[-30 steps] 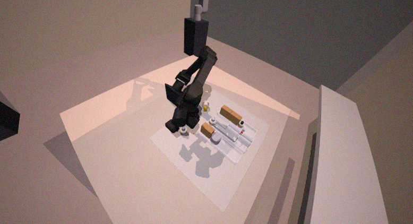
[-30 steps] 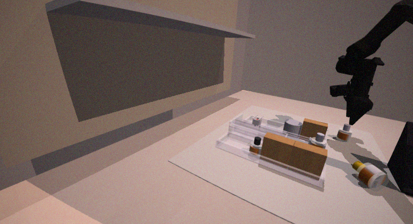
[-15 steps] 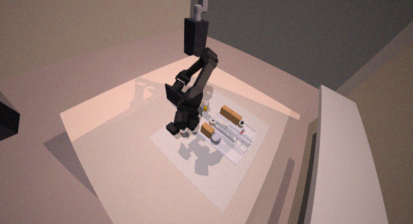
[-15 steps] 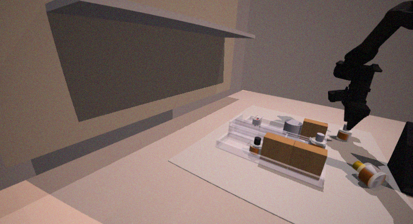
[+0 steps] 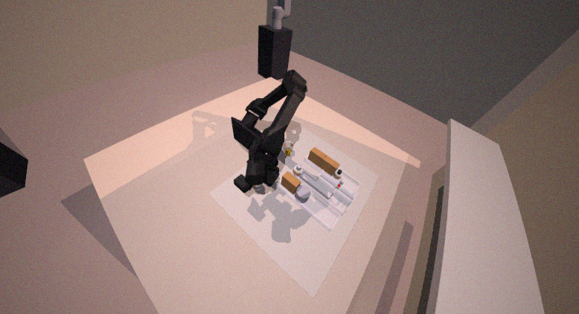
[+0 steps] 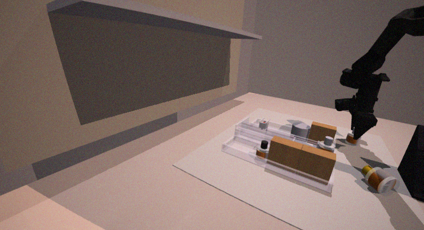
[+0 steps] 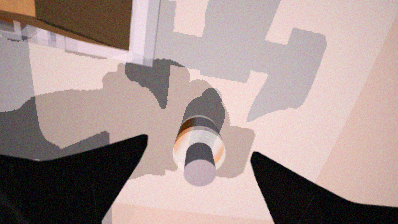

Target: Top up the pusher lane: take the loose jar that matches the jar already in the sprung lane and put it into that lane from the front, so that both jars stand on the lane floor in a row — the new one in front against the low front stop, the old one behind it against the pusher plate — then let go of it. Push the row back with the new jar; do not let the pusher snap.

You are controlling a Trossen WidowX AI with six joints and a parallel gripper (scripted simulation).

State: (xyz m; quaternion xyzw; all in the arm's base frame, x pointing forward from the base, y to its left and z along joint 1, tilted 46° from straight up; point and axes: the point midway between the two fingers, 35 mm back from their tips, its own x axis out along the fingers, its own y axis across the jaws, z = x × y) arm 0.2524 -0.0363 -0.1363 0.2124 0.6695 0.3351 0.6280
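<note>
Right now my gripper tip is 160 mm short of the grey cylinder, 120 mm to the right of it and 10 mm above it. Also, from my gripper tip: clear lane rack 210 mm ahead, 230 mm to the left, 20 mm below.
</note>
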